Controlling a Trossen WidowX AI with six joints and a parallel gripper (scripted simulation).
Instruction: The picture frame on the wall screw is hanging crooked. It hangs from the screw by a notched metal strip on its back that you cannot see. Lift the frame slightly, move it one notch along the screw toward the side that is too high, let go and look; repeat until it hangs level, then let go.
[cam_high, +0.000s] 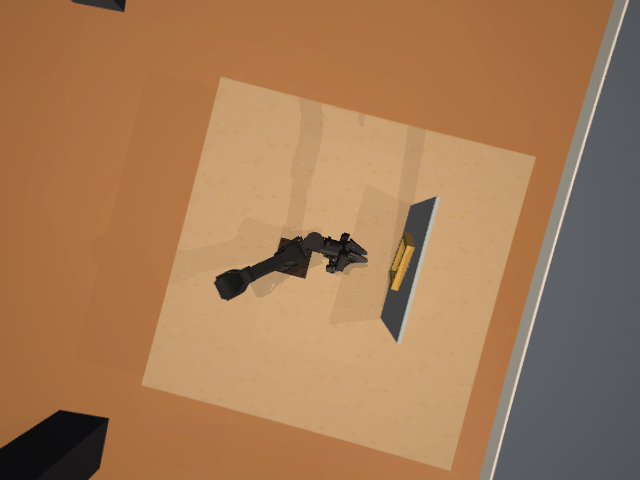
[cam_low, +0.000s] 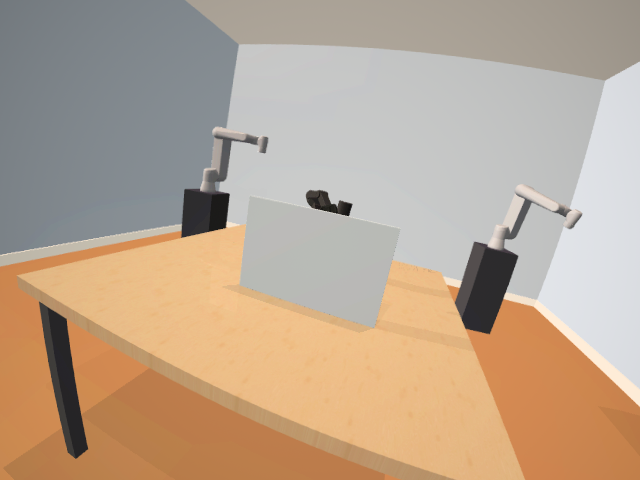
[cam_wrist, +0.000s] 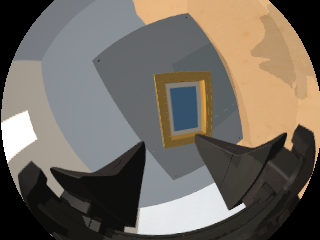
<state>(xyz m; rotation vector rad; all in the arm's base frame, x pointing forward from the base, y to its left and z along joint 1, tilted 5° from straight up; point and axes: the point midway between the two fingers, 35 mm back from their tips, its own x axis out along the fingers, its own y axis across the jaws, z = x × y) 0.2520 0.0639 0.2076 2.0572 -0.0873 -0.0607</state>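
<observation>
My gripper tip is now 130 mm short of the picture frame, 50 mm above it and 10 mm to the right of it. Round my gripper tip: grey wall panel: 140 mm ahead, 70 mm below, 10 mm to the right.
</observation>
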